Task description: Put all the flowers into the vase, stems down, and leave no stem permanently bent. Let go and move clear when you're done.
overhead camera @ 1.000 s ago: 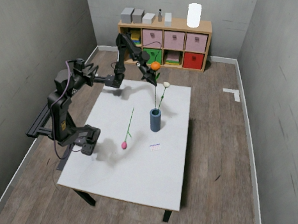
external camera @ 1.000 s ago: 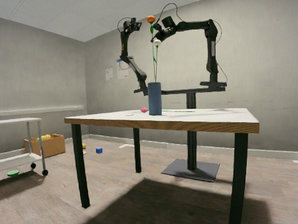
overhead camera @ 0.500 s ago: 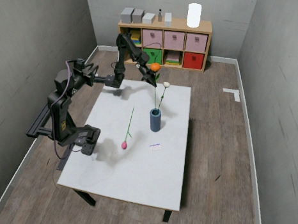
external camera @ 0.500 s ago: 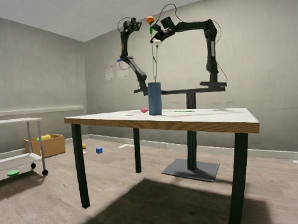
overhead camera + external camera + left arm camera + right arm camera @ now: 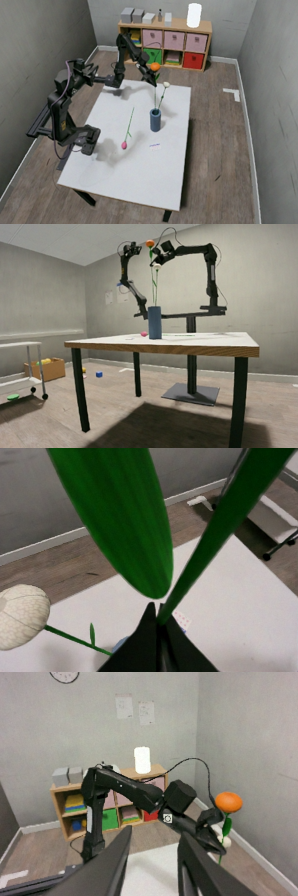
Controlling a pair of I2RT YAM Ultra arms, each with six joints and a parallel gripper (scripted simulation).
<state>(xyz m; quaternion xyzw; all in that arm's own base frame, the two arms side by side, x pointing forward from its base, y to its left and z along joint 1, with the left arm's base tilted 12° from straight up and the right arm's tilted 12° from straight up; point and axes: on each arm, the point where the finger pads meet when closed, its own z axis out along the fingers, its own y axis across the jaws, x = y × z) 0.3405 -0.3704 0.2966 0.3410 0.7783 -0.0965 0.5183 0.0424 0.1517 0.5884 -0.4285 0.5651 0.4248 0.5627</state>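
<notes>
The white flower lies 5 cm ahead of my left hand, 6 cm to the left of it and 9 cm below it. Also, from my left hand: orange flower (12 cm above); pink flower (21 cm behind, 17 cm to the right, 47 cm below); small printed card (3 cm ahead, 18 cm to the right, 49 cm below).
</notes>
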